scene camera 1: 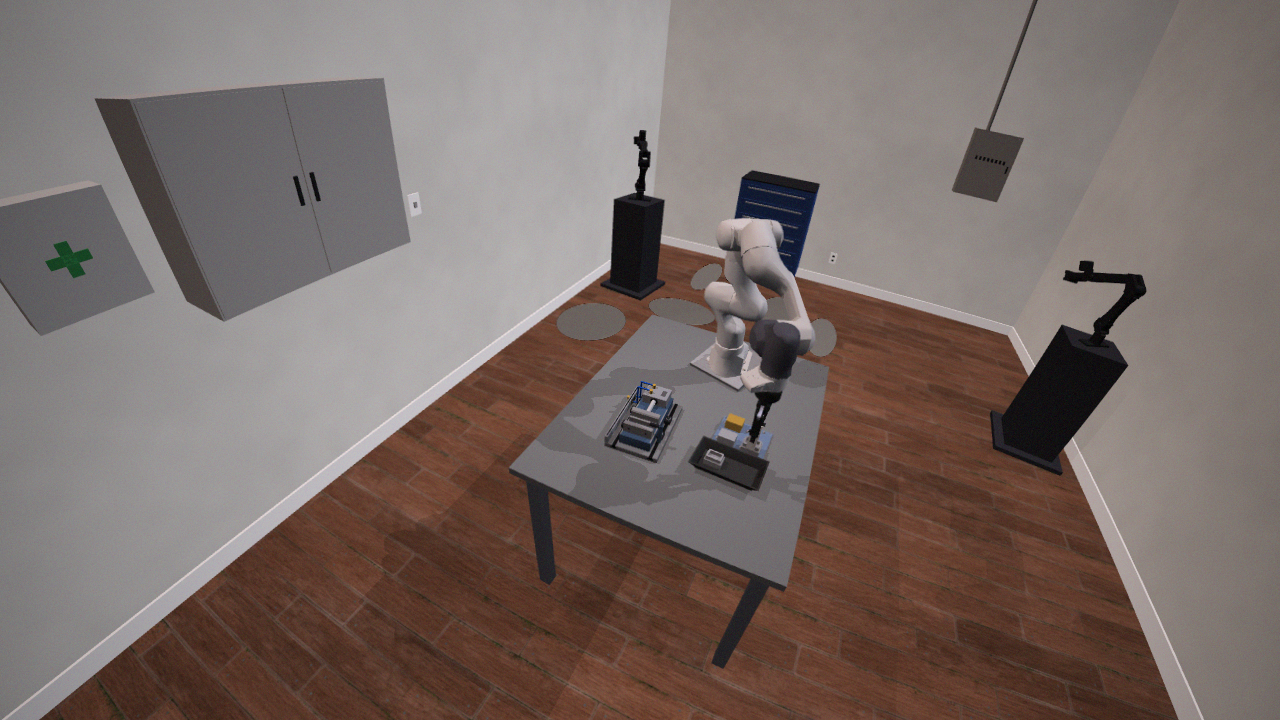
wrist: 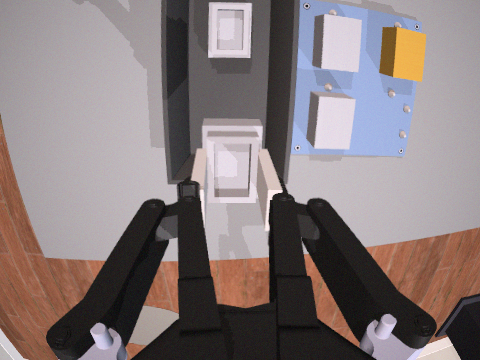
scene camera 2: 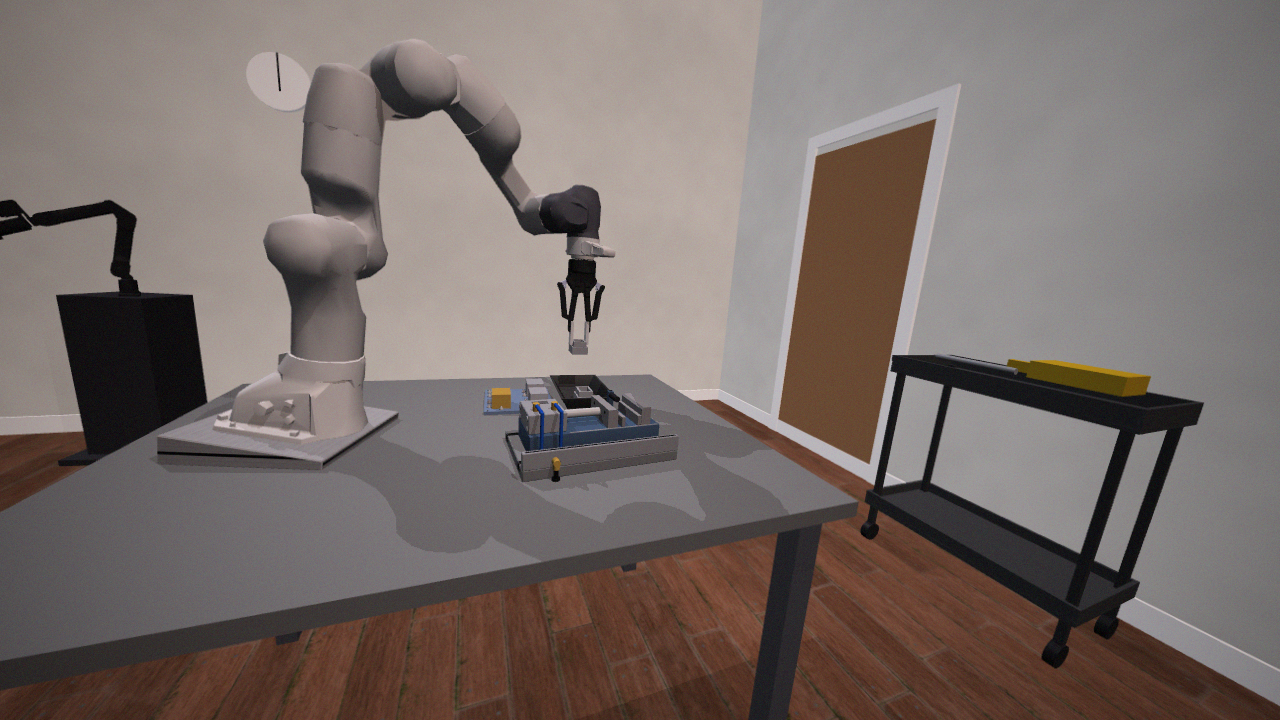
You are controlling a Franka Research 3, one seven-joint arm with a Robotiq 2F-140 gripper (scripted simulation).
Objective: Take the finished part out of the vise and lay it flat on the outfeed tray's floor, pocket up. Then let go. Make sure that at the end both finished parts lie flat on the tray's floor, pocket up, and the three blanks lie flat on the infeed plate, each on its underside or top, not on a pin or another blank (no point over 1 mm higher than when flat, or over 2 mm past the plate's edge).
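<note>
I can see my gripper [scene camera 2: 578,344], and it is the same gripper [wrist: 231,165] that the wrist view gives me. There is an orange block [wrist: 402,51], and with the block I see a blue plate [wrist: 378,119].
</note>
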